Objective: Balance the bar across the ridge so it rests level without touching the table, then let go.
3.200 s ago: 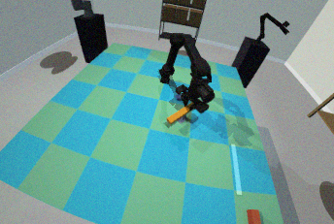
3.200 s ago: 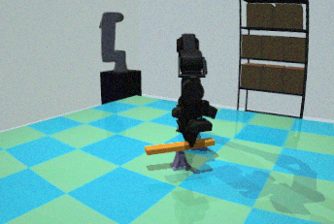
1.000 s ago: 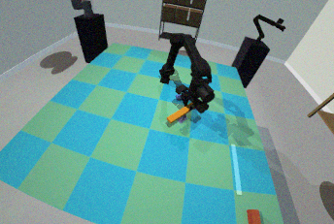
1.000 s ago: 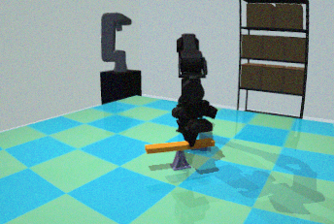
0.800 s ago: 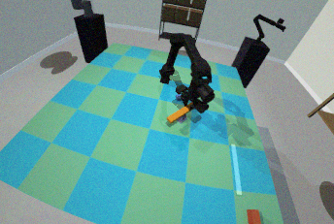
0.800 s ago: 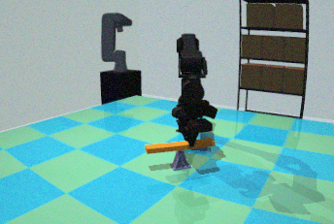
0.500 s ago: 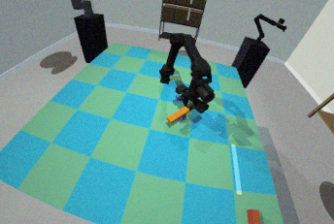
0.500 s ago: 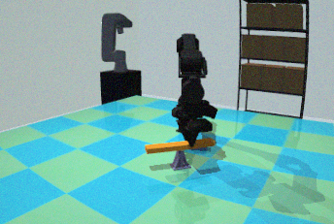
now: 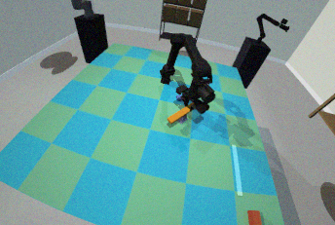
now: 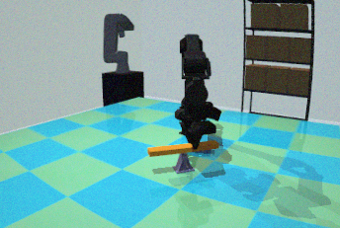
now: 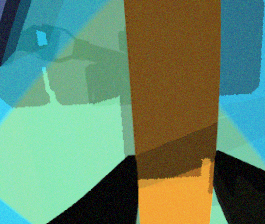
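Right now the orange bar is 20 mm ahead of my gripper tip and 20 mm to the right of it. Round my gripper tip: red block (460 mm ahead, 320 mm to the left, 60 mm below); then small blue block (140 mm behind, 40 mm to the right, 60 mm below); then purple ridge (20 mm ahead, 20 mm to the right, 40 mm below).
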